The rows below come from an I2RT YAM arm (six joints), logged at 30 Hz.
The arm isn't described. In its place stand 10 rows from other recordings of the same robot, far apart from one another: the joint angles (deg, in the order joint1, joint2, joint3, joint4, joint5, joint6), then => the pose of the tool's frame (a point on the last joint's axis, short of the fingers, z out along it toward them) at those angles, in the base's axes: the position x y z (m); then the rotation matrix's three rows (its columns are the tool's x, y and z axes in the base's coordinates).
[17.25 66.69 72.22 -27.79 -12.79 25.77] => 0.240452 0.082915 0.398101; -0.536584 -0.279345 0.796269; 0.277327 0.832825 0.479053; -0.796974 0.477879 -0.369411
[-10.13 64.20 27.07 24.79 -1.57 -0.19] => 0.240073 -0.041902 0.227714; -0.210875 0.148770 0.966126; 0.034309 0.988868 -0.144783; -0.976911 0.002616 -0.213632
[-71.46 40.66 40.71 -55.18 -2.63 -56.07] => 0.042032 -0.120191 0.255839; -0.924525 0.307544 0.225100; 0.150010 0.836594 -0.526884; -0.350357 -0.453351 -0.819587
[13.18 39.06 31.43 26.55 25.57 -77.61] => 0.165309 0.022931 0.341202; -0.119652 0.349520 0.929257; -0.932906 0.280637 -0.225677; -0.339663 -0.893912 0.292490
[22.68 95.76 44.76 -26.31 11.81 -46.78] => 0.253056 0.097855 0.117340; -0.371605 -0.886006 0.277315; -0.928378 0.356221 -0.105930; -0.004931 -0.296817 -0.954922
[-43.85 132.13 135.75 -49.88 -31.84 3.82] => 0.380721 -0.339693 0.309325; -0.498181 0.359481 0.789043; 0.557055 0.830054 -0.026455; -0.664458 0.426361 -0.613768
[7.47 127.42 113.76 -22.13 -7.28 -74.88] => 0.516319 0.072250 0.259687; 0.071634 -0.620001 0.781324; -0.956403 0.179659 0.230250; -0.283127 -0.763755 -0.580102
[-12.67 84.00 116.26 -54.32 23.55 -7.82] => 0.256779 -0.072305 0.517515; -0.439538 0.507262 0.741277; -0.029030 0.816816 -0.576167; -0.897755 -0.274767 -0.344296
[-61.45 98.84 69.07 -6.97 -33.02 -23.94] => 0.201638 -0.330009 0.242679; -0.475471 0.366403 0.799797; 0.161983 0.930057 -0.329781; -0.864690 -0.027248 -0.501566
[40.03 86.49 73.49 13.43 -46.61 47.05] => 0.254808 0.247824 0.381094; -0.726763 -0.684384 0.058595; 0.046198 0.036410 0.998269; -0.685333 0.728212 0.005156
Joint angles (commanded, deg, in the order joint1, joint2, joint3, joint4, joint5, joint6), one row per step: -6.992 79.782 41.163 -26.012 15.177 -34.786; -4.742 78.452 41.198 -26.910 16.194 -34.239; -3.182 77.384 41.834 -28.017 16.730 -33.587; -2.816 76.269 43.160 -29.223 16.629 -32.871; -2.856 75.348 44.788 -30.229 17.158 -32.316; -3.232 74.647 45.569 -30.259 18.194 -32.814; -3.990 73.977 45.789 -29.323 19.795 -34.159; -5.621 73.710 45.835 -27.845 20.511 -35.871; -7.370 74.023 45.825 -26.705 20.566 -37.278; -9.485 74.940 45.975 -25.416 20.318 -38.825; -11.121 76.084 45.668 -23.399 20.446 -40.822; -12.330 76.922 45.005 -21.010 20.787 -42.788; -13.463 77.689 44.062 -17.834 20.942 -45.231; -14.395 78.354 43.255 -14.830 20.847 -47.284; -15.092 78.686 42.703 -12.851 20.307 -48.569; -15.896 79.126 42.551 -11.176 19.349 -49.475; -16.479 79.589 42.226 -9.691 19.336 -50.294
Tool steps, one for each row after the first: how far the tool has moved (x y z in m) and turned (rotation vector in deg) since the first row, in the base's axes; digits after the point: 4 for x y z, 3 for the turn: -0.0015 0.0093 0.0049 -0.749 -0.541 1.336; -0.0018 0.0157 0.0113 -1.013 -1.309 2.094; -0.0007 0.0173 0.0213 -0.716 -2.772 1.879; 0.0011 0.0167 0.0324 -1.059 -4.454 1.117; 0.0019 0.0144 0.0393 -2.291 -5.676 0.670; 0.0022 0.0101 0.0444 -4.436 -6.911 0.238; 0.0031 0.0025 0.0473 -6.056 -7.954 -0.391; 0.0041 -0.0054 0.0472 -6.929 -8.152 -1.041; 0.0063 -0.0151 0.0456 -7.612 -8.000 -1.776; 0.0088 -0.0232 0.0414 -8.787 -7.664 -1.867; 0.0103 -0.0294 0.0371 -10.165 -7.607 -1.704; 0.0120 -0.0352 0.0325 -11.737 -7.925 -1.045; 0.0136 -0.0401 0.0288 -12.989 -8.502 -0.398; 0.0143 -0.0434 0.0268 -13.470 -9.094 0.146; 0.0158 -0.0472 0.0259 -13.500 -9.933 0.525; 0.0165 -0.0503 0.0240 -14.113 -10.196 0.542
